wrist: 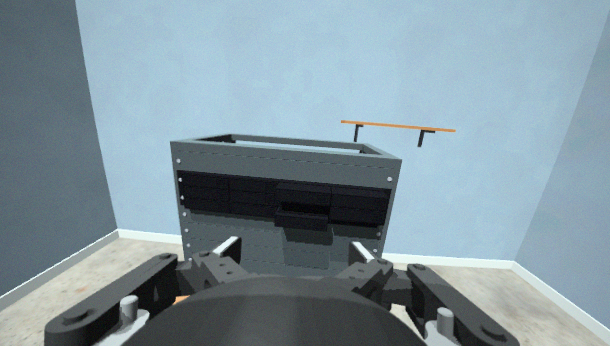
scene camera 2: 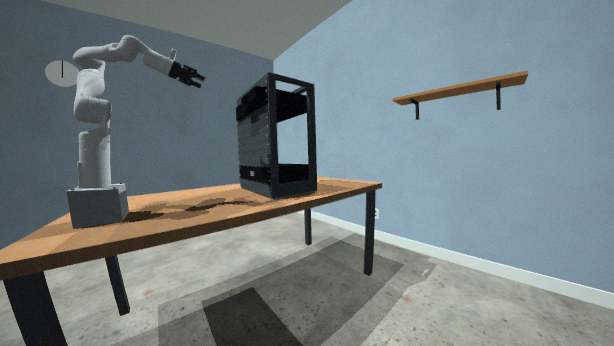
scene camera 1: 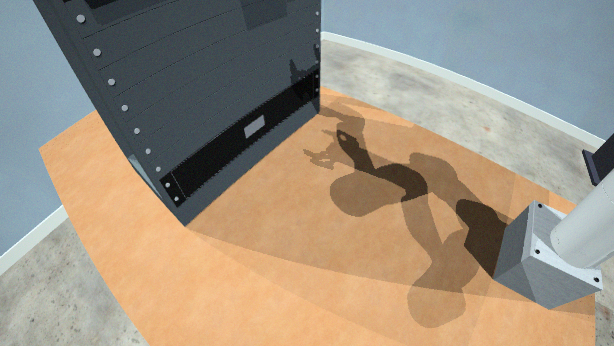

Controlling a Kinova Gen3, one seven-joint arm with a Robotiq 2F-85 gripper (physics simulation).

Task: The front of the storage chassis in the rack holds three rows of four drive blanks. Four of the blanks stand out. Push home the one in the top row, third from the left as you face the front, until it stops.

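Seen in the pictures: gripper, between the fingertips: (wrist: 295, 252) (scene camera 2: 202, 83); arm's base, origin of its link: (scene camera 2: 96, 186) (scene camera 1: 571, 245).
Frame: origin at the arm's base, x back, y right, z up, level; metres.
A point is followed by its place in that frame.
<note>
The rack (scene camera 1: 200, 95) @(z 0.133, x -0.713, y -0.124 m) (scene camera 2: 273, 145) @(z 0.138, x -0.684, y 0.234 m) (wrist: 280, 159) @(z 0.477, x -0.699, y -0.020 m) stands upright on the table. In the wrist view the black chassis (wrist: 205, 192) @(z 0.391, x -0.706, y -0.184 m) spans the rack's upper front. The top-row blank third from the left (wrist: 303, 189) @(z 0.430, x -0.648, y 0.030 m) stands out, with its upper face showing. In the same column a bottom-row blank (wrist: 301, 219) @(z 0.368, x -0.642, y 0.030 m) also stands out, below a dark gap. The other blanks are too dark to tell apart surely. My gripper (scene camera 2: 201, 82) @(z 0.460, x -0.424, y 0.009 m) (wrist: 295, 252) @(z 0.460, x -0.424, y 0.009 m) is open and empty, in the air in front of the rack and higher than the chassis. Scene camera 1 does not show the gripper.
The table (scene camera 1: 240, 290) @(z -0.130, x -0.542, y -0.308 m) (scene camera 2: 175, 235) @(z -0.149, x -0.221, y 0.327 m) carries the rack and the arm's grey base block (scene camera 1: 515, 245) @(z -0.062, x -0.085, y -0.002 m) (scene camera 2: 98, 207) @(z -0.067, x -0.010, y 0.083 m). Blank panels (wrist: 230, 240) cover the rack front under the chassis. A wall shelf (scene camera 2: 465, 87) (wrist: 397, 126) hangs on the wall behind and right of the rack.
</note>
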